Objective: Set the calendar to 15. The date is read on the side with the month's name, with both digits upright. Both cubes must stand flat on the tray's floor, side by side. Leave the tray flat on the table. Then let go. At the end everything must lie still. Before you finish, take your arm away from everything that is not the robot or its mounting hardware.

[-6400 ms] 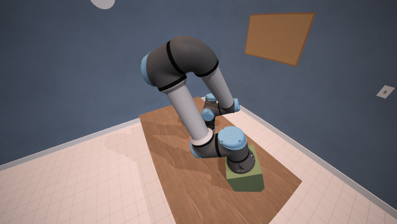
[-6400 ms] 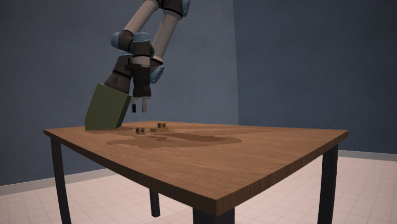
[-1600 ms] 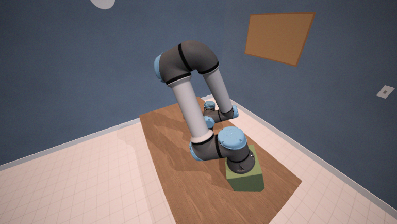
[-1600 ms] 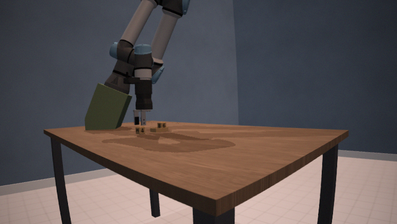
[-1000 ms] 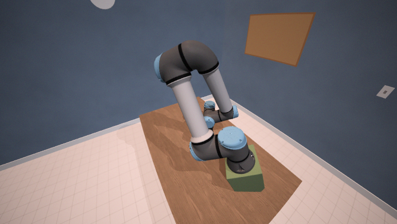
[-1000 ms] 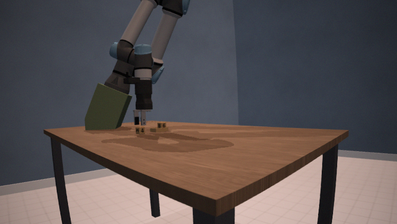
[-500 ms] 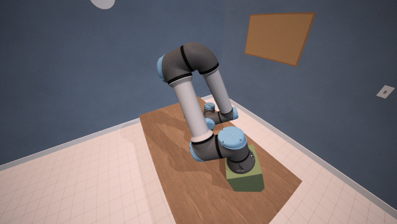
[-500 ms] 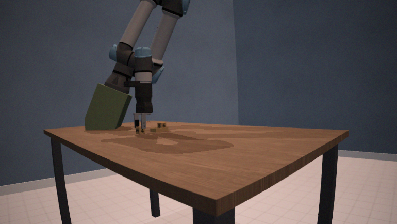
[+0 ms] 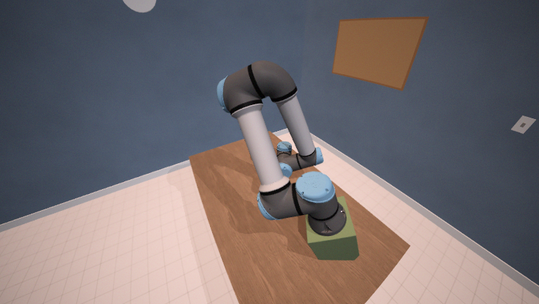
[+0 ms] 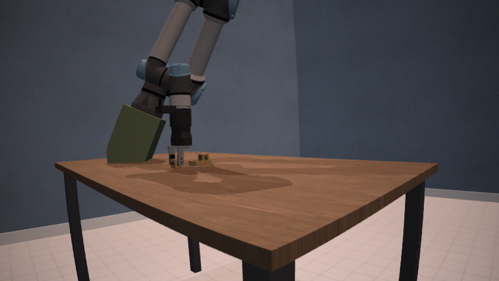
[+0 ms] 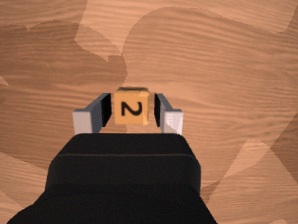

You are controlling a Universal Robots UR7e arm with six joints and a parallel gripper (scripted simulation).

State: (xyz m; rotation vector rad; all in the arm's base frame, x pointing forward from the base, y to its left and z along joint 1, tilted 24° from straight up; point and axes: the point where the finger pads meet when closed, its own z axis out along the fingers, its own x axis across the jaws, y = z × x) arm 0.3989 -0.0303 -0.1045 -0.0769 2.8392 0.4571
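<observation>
Now: the wooden cube 1 cm below my hand. Also, from my hand: wooden tray (11 cm to the left, 2 cm below, 1 cm behind).
</observation>
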